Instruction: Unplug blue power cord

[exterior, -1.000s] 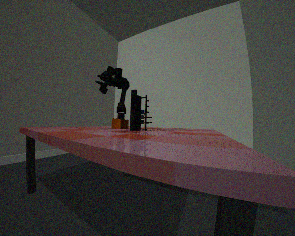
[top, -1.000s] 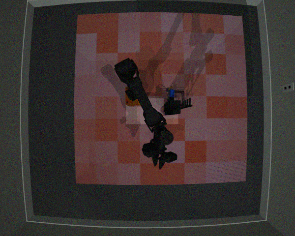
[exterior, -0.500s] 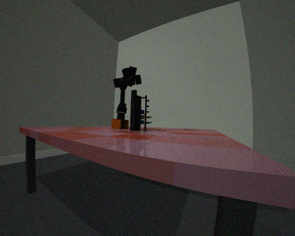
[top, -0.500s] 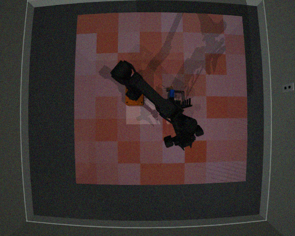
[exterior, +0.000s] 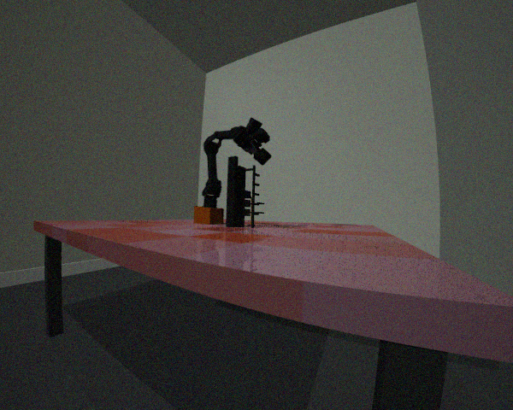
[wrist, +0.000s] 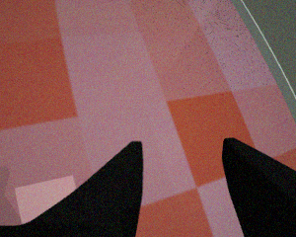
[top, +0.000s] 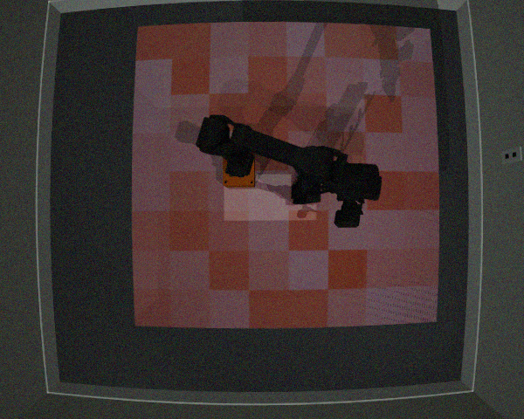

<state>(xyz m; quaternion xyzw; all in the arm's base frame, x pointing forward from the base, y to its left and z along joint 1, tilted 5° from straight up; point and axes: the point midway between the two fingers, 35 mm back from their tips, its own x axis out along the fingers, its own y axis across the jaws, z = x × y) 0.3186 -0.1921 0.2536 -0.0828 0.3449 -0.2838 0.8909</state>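
Now: gripper tip 12 cm past the blue plug, 15 cm to the right of it and 13 cm above it.
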